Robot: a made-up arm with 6 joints. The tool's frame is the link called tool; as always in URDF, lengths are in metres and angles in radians. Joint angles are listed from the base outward.
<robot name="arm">
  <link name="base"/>
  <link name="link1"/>
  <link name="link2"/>
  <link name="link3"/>
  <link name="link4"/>
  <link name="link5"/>
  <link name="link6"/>
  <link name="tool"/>
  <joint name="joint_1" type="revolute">
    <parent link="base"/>
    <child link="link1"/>
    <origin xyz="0 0 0.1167"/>
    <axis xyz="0 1 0"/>
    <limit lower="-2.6" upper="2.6"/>
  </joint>
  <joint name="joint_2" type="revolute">
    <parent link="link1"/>
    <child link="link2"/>
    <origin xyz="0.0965 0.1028 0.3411"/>
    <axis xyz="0 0 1"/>
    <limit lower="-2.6" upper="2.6"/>
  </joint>
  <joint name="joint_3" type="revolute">
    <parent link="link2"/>
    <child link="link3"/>
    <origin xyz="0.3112 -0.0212 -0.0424"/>
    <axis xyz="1 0 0"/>
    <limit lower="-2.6" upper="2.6"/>
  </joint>
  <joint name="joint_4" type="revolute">
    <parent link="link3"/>
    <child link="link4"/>
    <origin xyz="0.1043 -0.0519 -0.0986"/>
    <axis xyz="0 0 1"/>
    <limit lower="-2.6" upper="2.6"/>
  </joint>
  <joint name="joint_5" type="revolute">
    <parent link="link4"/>
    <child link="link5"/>
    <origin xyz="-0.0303 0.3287 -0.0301"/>
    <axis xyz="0 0 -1"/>
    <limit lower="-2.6" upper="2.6"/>
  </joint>
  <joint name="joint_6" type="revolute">
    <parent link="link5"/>
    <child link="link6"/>
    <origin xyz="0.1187 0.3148 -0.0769"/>
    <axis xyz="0 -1 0"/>
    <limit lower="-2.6" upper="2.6"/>
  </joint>
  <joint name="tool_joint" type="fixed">
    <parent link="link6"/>
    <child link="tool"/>
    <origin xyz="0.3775 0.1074 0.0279"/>
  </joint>
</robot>
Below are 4 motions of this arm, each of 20 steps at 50 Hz.
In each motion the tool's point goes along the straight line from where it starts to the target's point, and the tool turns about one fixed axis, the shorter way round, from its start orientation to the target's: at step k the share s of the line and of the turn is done. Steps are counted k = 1, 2, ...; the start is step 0. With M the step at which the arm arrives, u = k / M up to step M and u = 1 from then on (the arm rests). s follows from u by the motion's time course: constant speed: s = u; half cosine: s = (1 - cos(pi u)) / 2; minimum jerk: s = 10 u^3 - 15 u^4 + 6 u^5.
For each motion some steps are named. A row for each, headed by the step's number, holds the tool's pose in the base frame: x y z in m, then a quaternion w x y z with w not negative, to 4 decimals.
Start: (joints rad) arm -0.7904 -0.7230 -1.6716 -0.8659 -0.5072 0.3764
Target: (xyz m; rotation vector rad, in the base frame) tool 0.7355 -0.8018 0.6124 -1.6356 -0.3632 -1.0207
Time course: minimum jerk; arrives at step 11
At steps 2, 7, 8, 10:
2: 0.7456 -0.7862 0.7050 0.5540 -0.6454 -0.2023 -0.4854
7: 0.7382 -0.7976 0.6373 0.5561 -0.6806 -0.1670 -0.4469
8: 0.7369 -0.7997 0.6249 0.5562 -0.6867 -0.1605 -0.4397
10: 0.7356 -0.8017 0.6130 0.5562 -0.6925 -0.1542 -0.4327

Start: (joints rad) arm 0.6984 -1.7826 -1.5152 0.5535 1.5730 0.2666
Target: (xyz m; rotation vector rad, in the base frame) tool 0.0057 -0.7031 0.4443 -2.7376 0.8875 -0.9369
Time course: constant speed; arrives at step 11
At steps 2, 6, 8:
2: 0.0324 -0.6872 0.4346 0.0637 -0.8983 0.2793 -0.3331
6: 0.0205 -0.6943 0.4389 0.0609 -0.9005 0.2853 -0.3224
8: 0.0146 -0.6978 0.4411 0.0596 -0.9016 0.2883 -0.3171

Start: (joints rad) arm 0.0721 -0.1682 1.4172 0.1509 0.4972 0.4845
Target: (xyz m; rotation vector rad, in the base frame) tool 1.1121 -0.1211 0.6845 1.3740 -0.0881 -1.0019
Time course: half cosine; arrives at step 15
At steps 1, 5, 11, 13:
1: 1.0439 0.0137 0.8499 0.7299 0.5706 -0.0931 -0.3647
5: 1.0604 -0.0189 0.8099 0.7137 0.5802 -0.0801 -0.3841
11: 1.1007 -0.0985 0.7122 0.6715 0.6015 -0.0480 -0.4300
13: 1.1091 -0.1152 0.6917 0.6623 0.6056 -0.0413 -0.4393

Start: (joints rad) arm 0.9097 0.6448 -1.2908 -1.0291 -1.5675 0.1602
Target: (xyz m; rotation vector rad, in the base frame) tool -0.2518 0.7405 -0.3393 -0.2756 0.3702 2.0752
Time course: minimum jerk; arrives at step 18
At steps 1, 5, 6, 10, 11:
1: 0.1014 0.6931 -0.7631 0.6286 -0.2894 0.2129 0.6898
5: 0.0542 0.6994 -0.7065 0.6123 -0.2669 0.2057 0.7152
6: 0.0277 0.7030 -0.6747 0.6028 -0.2541 0.2015 0.7290
10: -0.1115 0.7217 -0.5077 0.5483 -0.1852 0.1781 0.7958
11: -0.1462 0.7263 -0.4660 0.5336 -0.1676 0.1719 0.8110

